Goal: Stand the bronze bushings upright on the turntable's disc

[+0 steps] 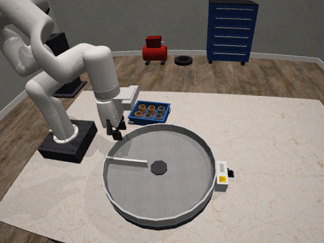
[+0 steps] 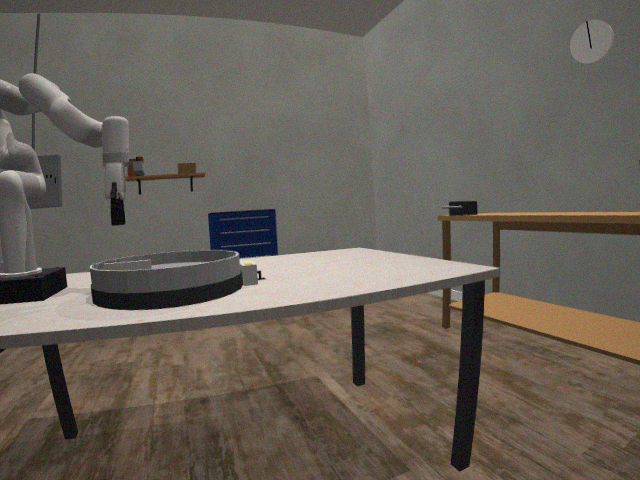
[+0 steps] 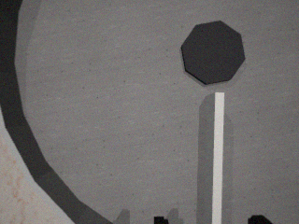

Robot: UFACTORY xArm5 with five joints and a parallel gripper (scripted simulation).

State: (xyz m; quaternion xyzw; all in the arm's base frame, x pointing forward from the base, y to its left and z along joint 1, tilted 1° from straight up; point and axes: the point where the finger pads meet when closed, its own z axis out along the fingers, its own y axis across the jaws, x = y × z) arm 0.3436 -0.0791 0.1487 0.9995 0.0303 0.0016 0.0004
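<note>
My gripper is now 320 mm to the right of the blue crate, 190 mm above it and 20 mm short of it. Also, from my hand: turntable 160 mm below, 130 mm ahead, 30 mm to the right.
</note>
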